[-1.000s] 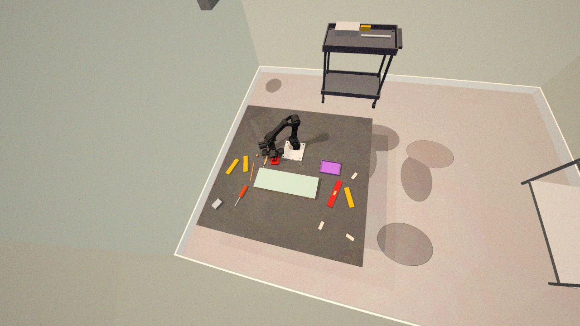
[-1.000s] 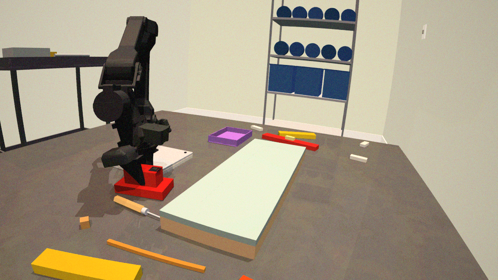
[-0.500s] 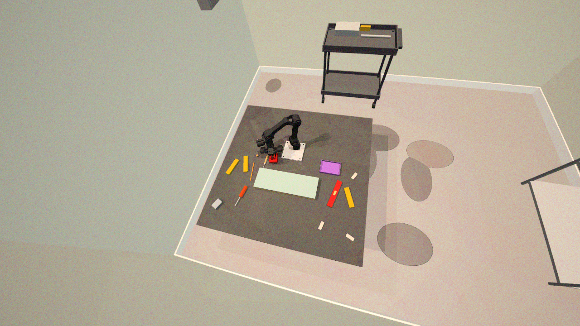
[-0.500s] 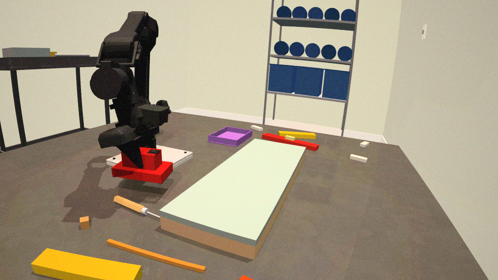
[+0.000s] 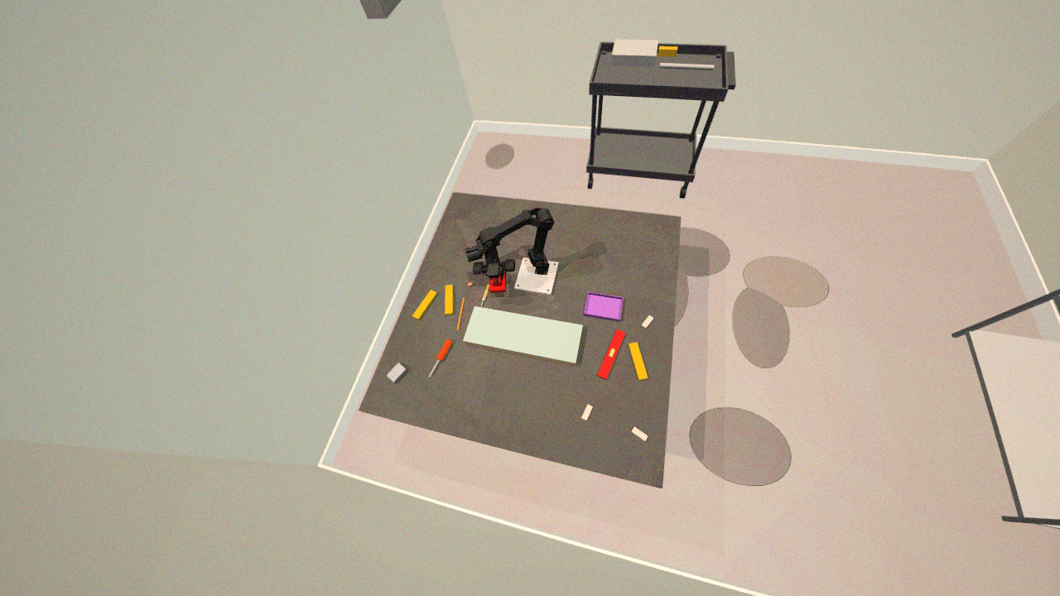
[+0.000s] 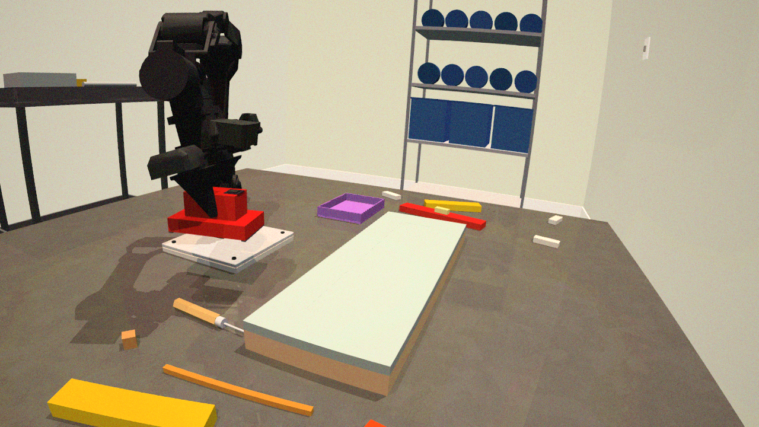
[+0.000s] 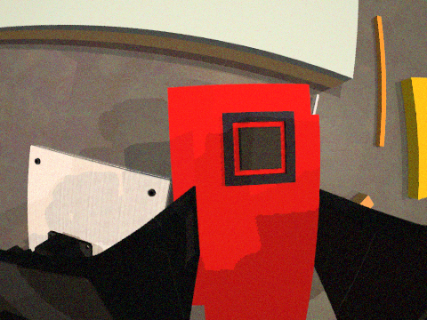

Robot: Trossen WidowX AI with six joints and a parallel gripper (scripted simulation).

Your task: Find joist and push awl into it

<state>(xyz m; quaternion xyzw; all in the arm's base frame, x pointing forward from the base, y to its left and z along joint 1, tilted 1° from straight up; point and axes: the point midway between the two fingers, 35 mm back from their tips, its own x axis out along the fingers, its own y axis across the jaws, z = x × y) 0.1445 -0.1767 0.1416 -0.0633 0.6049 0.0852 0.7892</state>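
Now: the awl 4 cm ahead of my gripper tip, 8 cm to the right of it and 12 cm below it. Round my gripper tip: small orange cube (2 cm behind, 17 cm to the right, 12 cm below); then red stud finder (1 cm ahead, 2 cm above); then square indicator light (2 cm ahead, 3 cm above).
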